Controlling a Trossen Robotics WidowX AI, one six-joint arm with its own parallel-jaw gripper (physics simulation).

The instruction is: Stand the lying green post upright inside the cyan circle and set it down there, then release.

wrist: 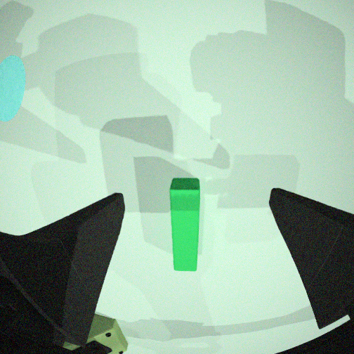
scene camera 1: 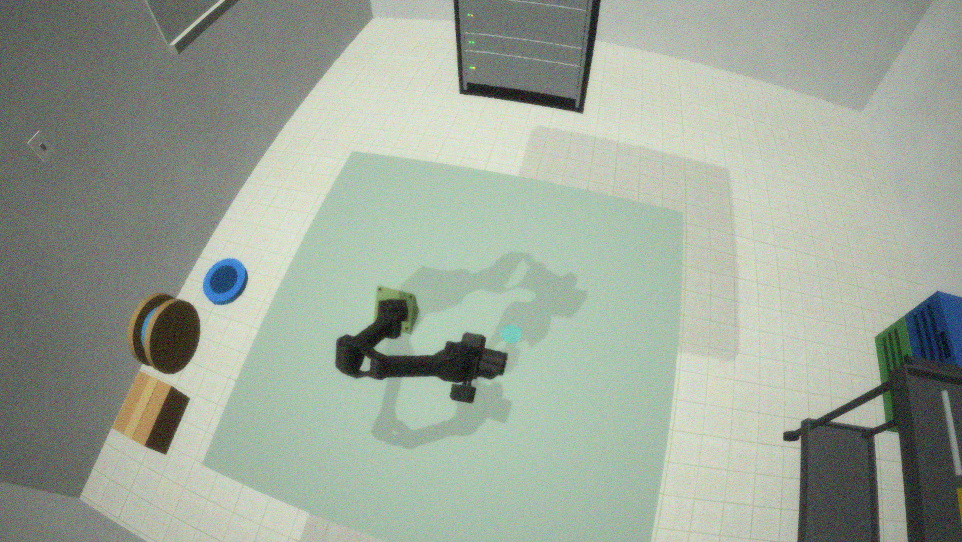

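Where they show: arm's base, origin of its link: (scene camera 1: 396,309).
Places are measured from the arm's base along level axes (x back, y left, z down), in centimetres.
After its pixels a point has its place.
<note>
The green post (wrist: 185,230) lies on its side on the mat in the wrist view, its long axis running up and down the image and its darker end face at the top. It does not show in the scene view, where the arm covers that area. The cyan circle (scene camera 1: 511,333) {x -33.7, y -1.3, z 5.6 cm} (wrist: 11,89) is flat on the mat, up and right of the gripper in the scene view and cut by the left edge of the wrist view. My gripper (scene camera 1: 468,366) {x -23.7, y -16.7, z 3.7 cm} (wrist: 199,198) is open and empty, pointing down above the post, which appears between the two spread fingers without contact.
The arm's olive-green base plate (scene camera 1: 407,325) {x -3.5, y -3.3, z 2.8 cm} (wrist: 116,336) is on the pale green mat (scene camera 1: 578,437) {x -54.9, y -31.7, z 5.7 cm}. A blue round object (scene camera 1: 241,281), round wooden-edged pieces (scene camera 1: 173,336) and a cardboard box (scene camera 1: 143,405) are at the left. A server rack (scene camera 1: 462,74) stands at the back, with crates (scene camera 1: 935,329) at the right.
</note>
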